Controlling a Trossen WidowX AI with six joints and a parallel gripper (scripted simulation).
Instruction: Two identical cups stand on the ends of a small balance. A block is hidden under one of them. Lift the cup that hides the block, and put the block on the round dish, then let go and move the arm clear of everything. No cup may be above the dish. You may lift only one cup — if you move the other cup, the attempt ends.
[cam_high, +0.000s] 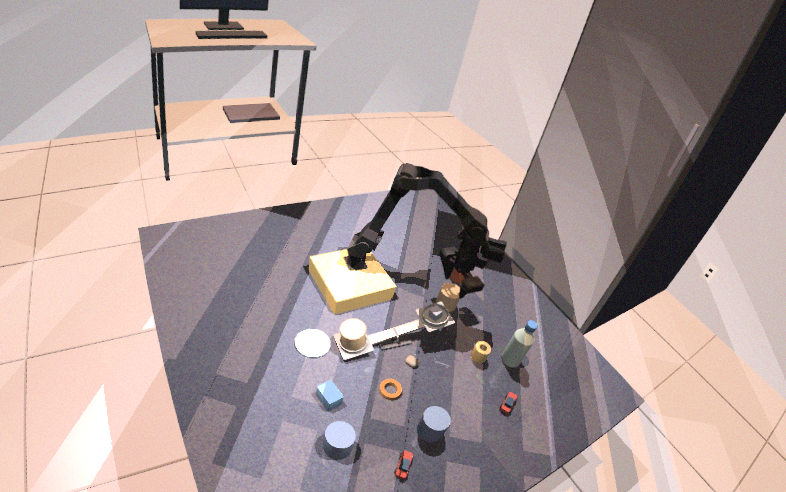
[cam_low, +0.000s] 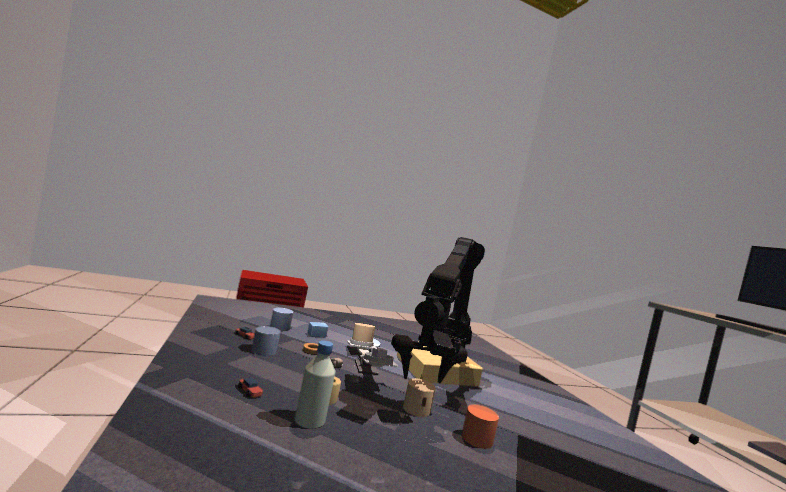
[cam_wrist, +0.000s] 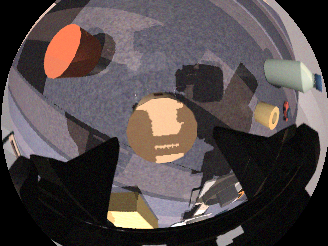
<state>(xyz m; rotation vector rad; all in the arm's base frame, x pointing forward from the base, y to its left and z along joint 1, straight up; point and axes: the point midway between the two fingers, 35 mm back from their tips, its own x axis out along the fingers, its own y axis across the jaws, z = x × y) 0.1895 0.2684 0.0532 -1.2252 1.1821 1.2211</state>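
My gripper tip is now 9 cm short of the grey block, 12 cm to the left of it and 1 cm below it. Round my gripper tip: yellow spool 23 cm ahead, 1 cm to the right, 5 cm below; grey balance 10 cm ahead, 24 cm to the right, 4 cm below; orange cylinder 10 cm behind, 12 cm to the left, 4 cm below.
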